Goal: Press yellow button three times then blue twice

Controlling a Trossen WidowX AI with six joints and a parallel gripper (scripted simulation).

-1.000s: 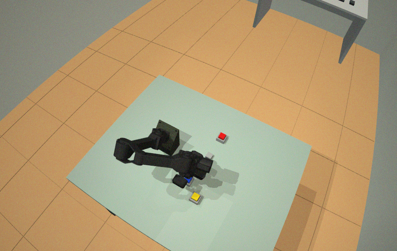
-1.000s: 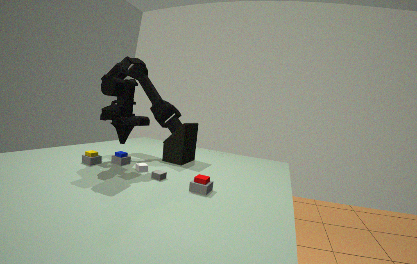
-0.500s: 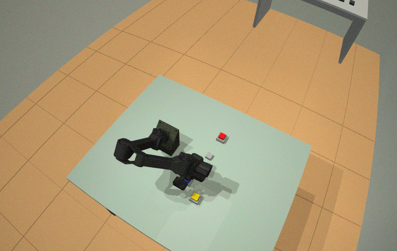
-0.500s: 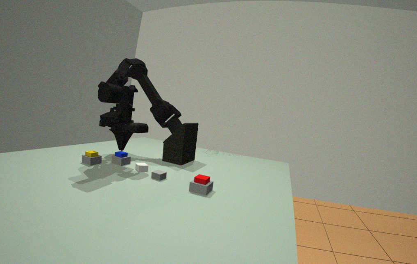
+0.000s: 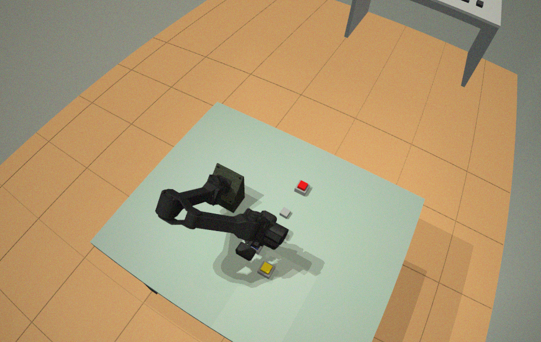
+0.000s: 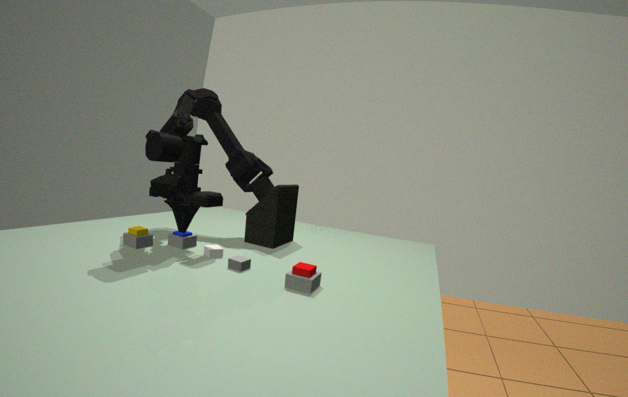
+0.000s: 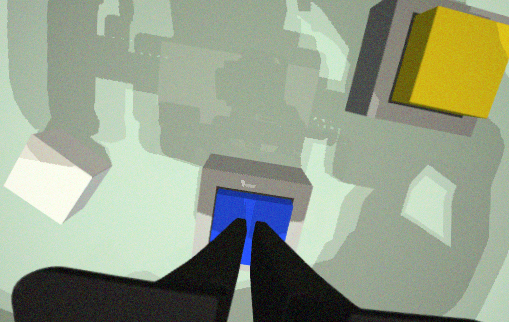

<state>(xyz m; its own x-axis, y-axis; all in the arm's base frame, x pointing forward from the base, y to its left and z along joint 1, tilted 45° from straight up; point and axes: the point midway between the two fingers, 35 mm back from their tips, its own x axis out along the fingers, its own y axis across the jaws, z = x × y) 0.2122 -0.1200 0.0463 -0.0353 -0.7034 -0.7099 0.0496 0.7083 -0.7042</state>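
My gripper tip is now 10 mm above the blue button. The rest, counted from my gripper tip: grey block 30 mm ahead, 180 mm to the left, 20 mm below; then white block 100 mm to the left, 20 mm below; then yellow button 80 mm ahead, 70 mm to the right.
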